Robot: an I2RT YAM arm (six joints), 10 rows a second.
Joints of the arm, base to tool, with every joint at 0 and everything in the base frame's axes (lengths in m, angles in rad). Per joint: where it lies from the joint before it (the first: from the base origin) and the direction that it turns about. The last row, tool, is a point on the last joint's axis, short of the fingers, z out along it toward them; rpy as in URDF.
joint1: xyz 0 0 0.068 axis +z
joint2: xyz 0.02 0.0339 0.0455 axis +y
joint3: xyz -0.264 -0.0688 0 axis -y
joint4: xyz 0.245 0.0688 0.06 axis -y
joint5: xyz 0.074 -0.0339 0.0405 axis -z
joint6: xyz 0.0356 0 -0.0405 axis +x
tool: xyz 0 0 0 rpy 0 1.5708 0
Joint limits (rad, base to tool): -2.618..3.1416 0..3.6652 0..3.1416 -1.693..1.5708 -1.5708..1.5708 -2.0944..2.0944
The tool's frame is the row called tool.
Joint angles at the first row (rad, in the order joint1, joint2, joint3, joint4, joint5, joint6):
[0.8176, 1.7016, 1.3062, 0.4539, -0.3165, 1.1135]
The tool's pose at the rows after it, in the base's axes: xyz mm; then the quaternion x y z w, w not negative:
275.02 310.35 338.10 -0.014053 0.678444 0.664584 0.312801
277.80 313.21 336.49 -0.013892 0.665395 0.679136 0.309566
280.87 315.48 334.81 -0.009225 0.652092 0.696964 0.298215
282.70 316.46 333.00 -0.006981 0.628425 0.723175 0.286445
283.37 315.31 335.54 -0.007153 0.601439 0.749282 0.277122
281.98 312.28 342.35 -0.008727 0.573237 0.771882 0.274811
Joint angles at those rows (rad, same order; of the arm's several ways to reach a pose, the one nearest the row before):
[0.8176, 1.7196, 1.2981, 0.5052, -0.3329, 1.1376]
[0.8165, 1.7405, 1.2998, 0.5623, -0.3451, 1.1635]
[0.8134, 1.7619, 1.3018, 0.6206, -0.3629, 1.2097]
[0.8101, 1.7831, 1.2912, 0.7206, -0.3853, 1.2698]
[0.8056, 1.7957, 1.2849, 0.8163, -0.4054, 1.3284]
[0.8024, 1.7956, 1.2809, 0.8982, -0.4132, 1.3741]

